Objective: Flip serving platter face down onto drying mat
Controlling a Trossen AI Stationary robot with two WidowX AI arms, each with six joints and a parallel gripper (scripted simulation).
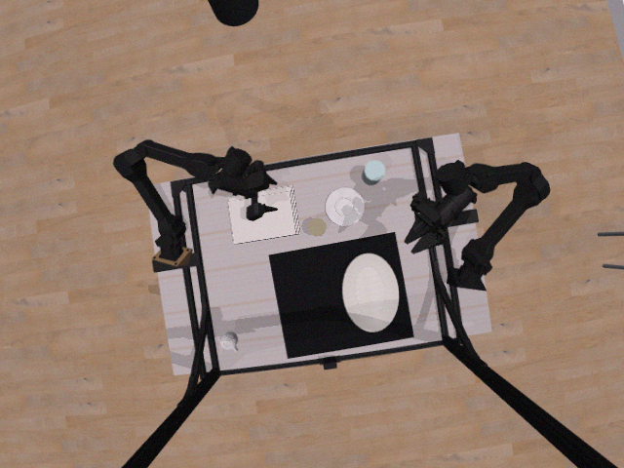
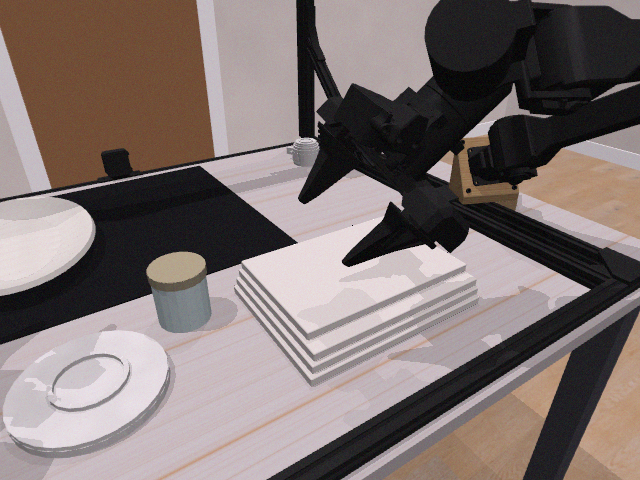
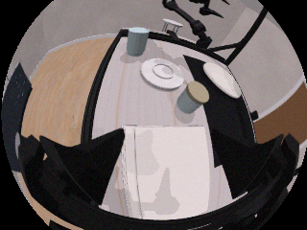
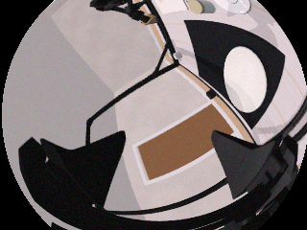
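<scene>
My right gripper is now 20 cm past the white oval serving platter, 6 cm to the right of it and 32 cm above it. Also, from my right hand: tan-lidded jar (2 cm ahead, 27 cm to the left, 29 cm below); then round white plate (10 cm ahead, 18 cm to the left, 32 cm below); then black drying mat (22 cm behind, 17 cm to the left, 33 cm below).
The tan-lidded jar lies 16 cm to the right of my left hand, 12 cm below it and 9 cm behind it. The rest, counted from my left hand: white board (14 cm below, 6 cm behind, 4 cm to the left); round white plate (25 cm to the right, 15 cm below, 1 cm behind); black drying mat (33 cm behind, 27 cm to the right, 16 cm below).
</scene>
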